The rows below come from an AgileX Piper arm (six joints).
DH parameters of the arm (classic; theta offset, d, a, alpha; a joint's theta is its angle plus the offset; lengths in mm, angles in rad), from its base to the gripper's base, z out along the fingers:
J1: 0 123 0 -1.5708
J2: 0.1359 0 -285.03 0
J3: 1.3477 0 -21.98 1.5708
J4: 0 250.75 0 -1.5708
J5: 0 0 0 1.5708
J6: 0 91 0 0
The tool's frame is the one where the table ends.
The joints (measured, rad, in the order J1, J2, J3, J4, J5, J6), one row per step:
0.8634, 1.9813, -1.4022, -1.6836, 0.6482, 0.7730
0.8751, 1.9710, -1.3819, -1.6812, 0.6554, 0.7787
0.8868, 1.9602, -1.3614, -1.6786, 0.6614, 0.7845
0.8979, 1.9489, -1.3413, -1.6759, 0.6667, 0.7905
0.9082, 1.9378, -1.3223, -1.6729, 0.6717, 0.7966
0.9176, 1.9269, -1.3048, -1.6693, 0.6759, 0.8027
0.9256, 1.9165, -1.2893, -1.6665, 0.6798, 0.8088
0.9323, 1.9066, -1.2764, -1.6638, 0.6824, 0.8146
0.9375, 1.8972, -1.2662, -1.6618, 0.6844, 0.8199
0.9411, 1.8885, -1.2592, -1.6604, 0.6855, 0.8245
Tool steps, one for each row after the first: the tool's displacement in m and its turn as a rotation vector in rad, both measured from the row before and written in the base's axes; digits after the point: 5 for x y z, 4 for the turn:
-0.00586, 0.00030, -0.00134, -0.0026, 0.0059, 0.0024
-0.00594, 0.00019, -0.00123, -0.0020, 0.0063, 0.0033
-0.00577, -0.00007, -0.00094, -0.0010, 0.0060, 0.0032
-0.00541, -0.00029, -0.00075, -0.0001, 0.0057, 0.0024
-0.00501, -0.00044, -0.00047, 0.0013, 0.0056, 0.0019
-0.00437, -0.00063, -0.00009, 0.0021, 0.0043, 0.0011
-0.00374, -0.00063, 0.00039, 0.0037, 0.0035, 0.0011
-0.00303, -0.00070, 0.00095, 0.0048, 0.0019, 0.0006
-0.00224, -0.00067, 0.00156, 0.0060, 0.0003, 0.0003

